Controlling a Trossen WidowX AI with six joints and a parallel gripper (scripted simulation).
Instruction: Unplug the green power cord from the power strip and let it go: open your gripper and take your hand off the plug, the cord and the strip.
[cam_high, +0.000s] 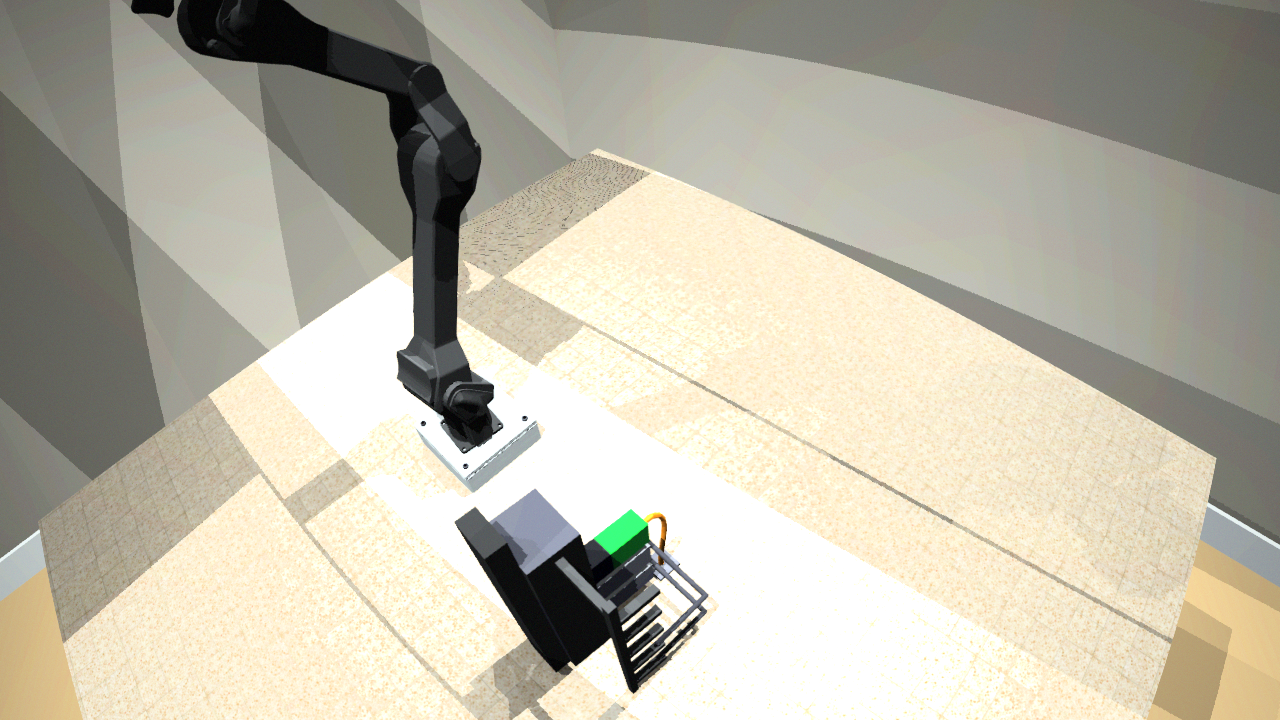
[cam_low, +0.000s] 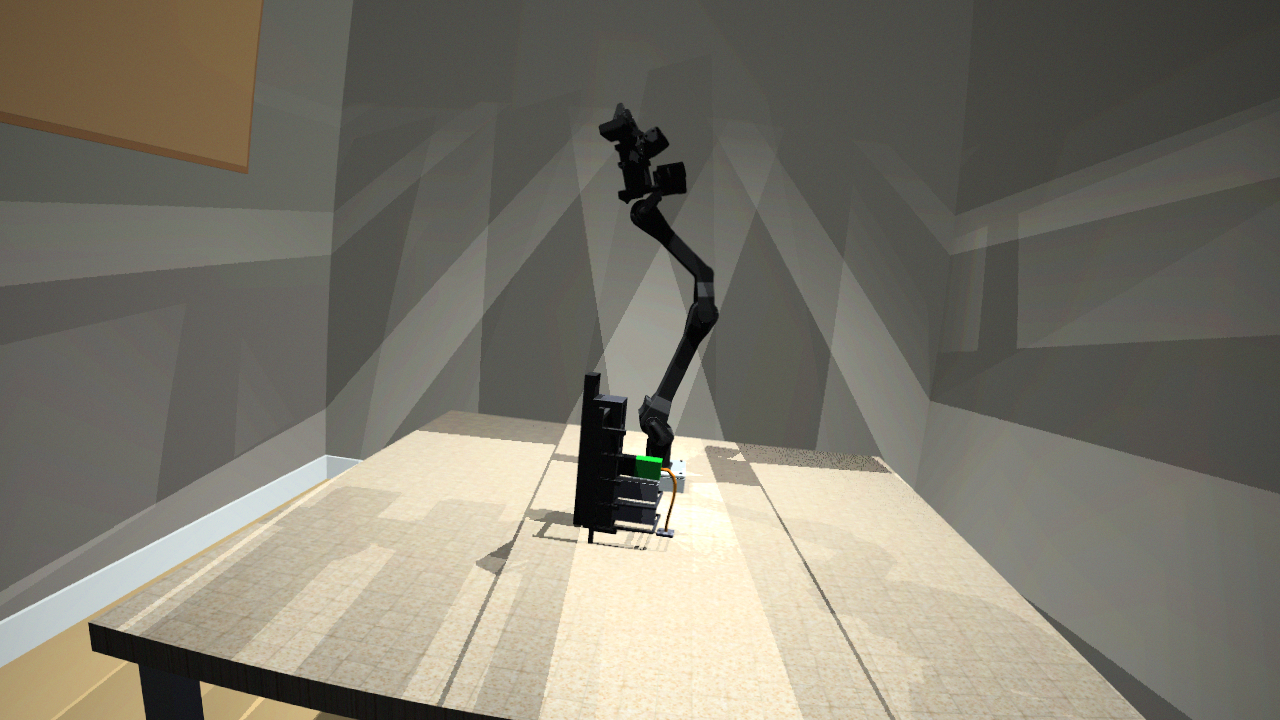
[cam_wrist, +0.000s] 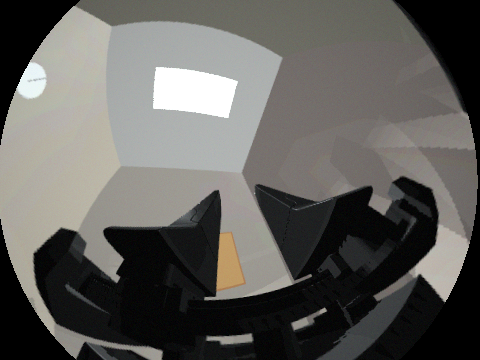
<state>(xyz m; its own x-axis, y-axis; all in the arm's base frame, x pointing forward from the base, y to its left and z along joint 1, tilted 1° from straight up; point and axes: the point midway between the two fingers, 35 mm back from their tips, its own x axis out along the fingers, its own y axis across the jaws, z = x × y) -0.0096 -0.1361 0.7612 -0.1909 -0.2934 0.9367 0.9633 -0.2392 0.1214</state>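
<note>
Right now the green plug is 31 cm ahead of my gripper tip, 16 cm to the left of it and 70 cm below it.
</note>
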